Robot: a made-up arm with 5 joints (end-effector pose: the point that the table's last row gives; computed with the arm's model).
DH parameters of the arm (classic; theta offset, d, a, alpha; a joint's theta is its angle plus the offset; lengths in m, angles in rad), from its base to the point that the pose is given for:
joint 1: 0 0.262 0 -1.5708
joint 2: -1.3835 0 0.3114 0
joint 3: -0.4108 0 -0.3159 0
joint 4: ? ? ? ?
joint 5: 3.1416 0.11 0 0
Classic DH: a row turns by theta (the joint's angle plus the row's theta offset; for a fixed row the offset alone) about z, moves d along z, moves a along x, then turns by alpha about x.
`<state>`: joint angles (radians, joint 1 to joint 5).
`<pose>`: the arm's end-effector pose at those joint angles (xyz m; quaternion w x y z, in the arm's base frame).
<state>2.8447 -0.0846 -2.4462 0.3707 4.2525</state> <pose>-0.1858 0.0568 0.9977 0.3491 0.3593 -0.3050 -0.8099</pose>
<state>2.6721 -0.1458 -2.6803 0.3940 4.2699</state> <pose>-0.0424 0.0215 1.0278 0.3033 0.2423 -0.2489 -0.8873</pose>
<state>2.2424 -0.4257 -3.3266 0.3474 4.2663</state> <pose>0.2615 -0.3289 0.8604 0.1115 -0.0696 0.1113 -0.9850</pose>
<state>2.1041 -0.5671 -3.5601 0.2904 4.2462</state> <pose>0.2787 -0.4721 0.6917 0.0315 -0.1632 0.2990 -0.9397</pose>
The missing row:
joint 4: -1.3473 0 -0.087 1.5708
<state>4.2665 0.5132 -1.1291 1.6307 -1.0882</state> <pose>-0.1675 -0.3504 0.1571 0.4858 -0.7815 0.3913 0.0089</pose>
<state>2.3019 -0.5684 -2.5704 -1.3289 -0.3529</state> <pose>0.2088 -0.2328 0.8015 0.6521 0.1483 0.5974 -0.4426</pose>
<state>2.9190 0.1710 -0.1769 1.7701 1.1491</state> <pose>-0.0550 0.0124 0.1818 0.6907 0.4025 0.4918 0.3450</pose>
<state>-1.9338 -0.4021 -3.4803 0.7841 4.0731</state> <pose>0.1449 0.3815 0.8600 0.8768 0.0214 0.0030 -0.4803</pose>
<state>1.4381 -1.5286 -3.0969 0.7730 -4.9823</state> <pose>-0.0997 -0.7473 0.3164 0.9186 0.3472 0.0239 -0.1874</pose>
